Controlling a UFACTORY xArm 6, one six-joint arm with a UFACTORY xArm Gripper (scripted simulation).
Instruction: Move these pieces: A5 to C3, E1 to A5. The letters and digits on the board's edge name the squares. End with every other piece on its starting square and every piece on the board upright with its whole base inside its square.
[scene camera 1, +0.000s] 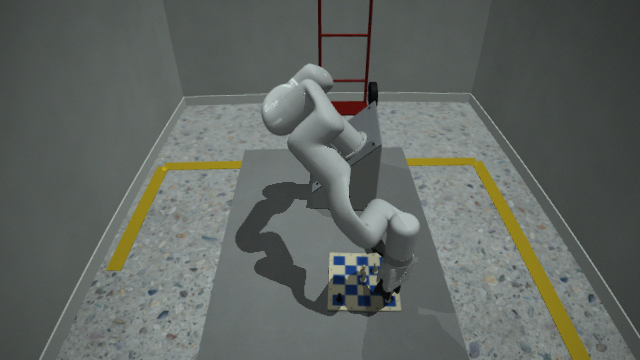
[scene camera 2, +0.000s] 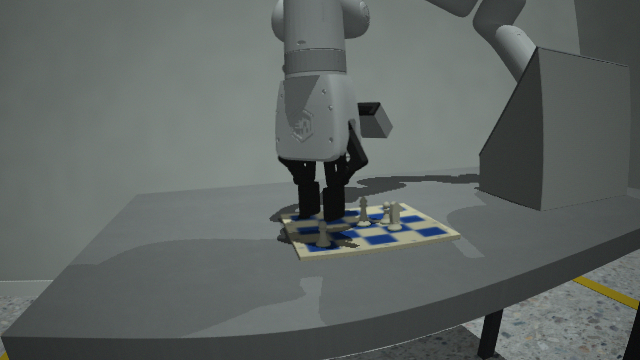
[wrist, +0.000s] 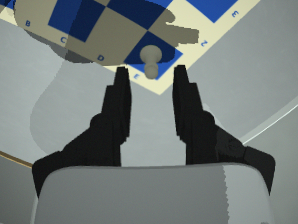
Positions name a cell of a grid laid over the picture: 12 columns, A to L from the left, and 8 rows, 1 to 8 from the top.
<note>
I see my gripper (scene camera 2: G5).
My gripper shows as well in scene camera 1 (scene camera 1: H7) and in the wrist view (wrist: G3).
</note>
